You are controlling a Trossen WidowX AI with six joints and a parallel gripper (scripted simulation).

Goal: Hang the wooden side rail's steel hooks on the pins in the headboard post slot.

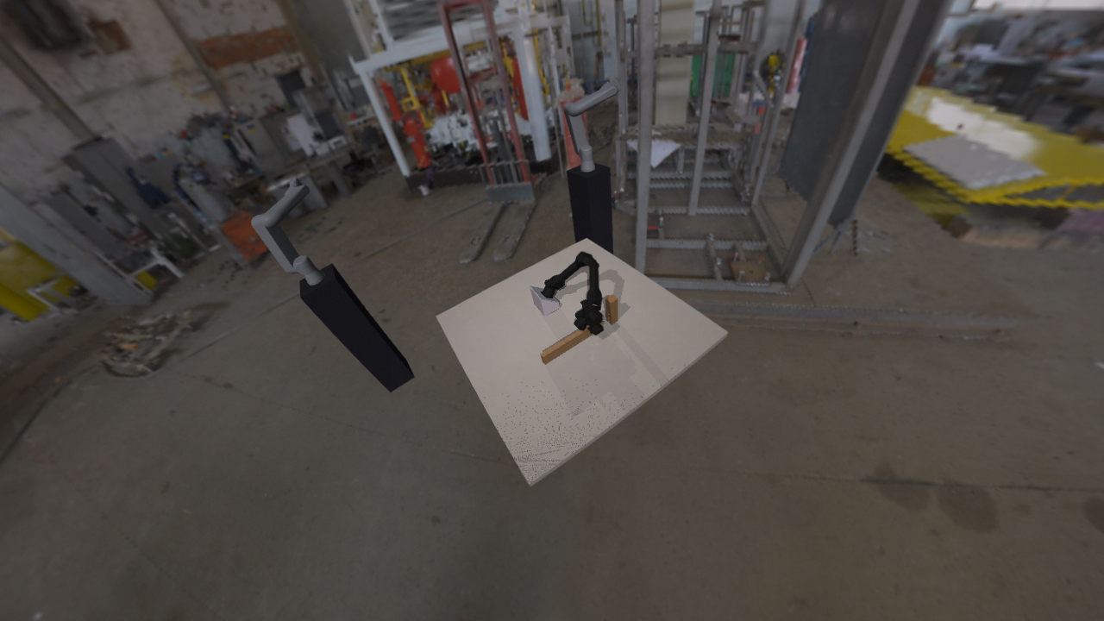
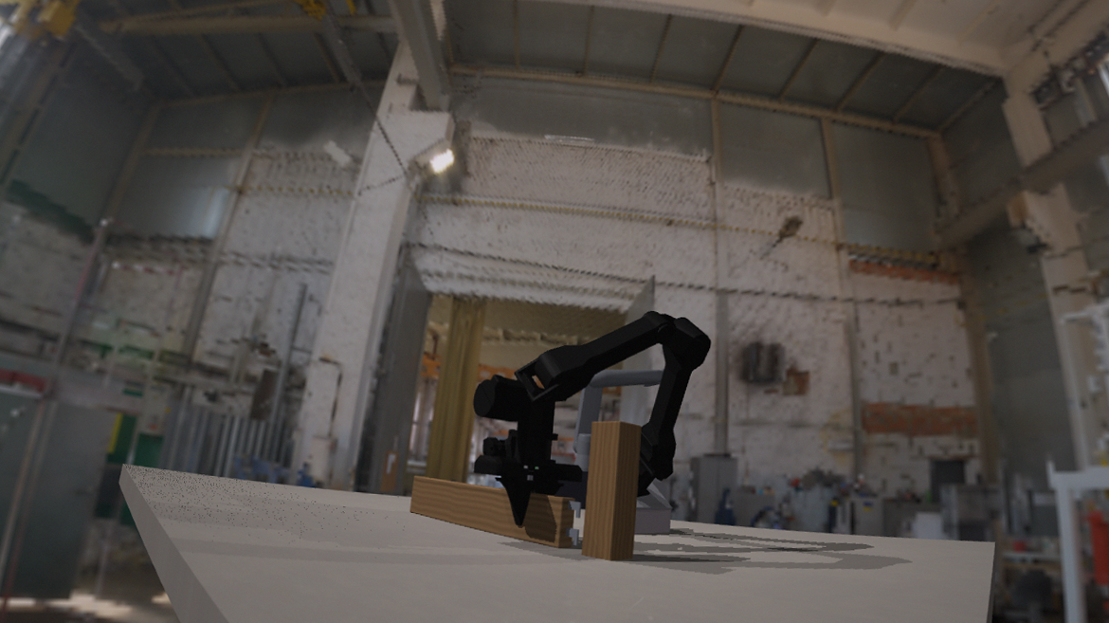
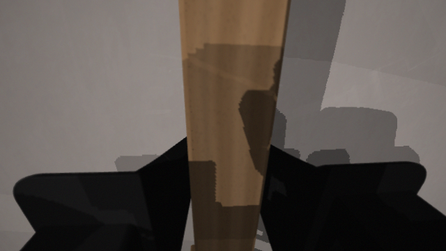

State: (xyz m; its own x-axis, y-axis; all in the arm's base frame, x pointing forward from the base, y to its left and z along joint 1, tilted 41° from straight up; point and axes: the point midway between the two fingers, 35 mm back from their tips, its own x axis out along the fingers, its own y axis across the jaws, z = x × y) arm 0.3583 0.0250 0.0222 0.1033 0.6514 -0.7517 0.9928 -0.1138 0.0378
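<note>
Right now the headboard post is 160 mm to the left of my gripper tip, 60 mm above it and 10 mm ahead of it.
</note>
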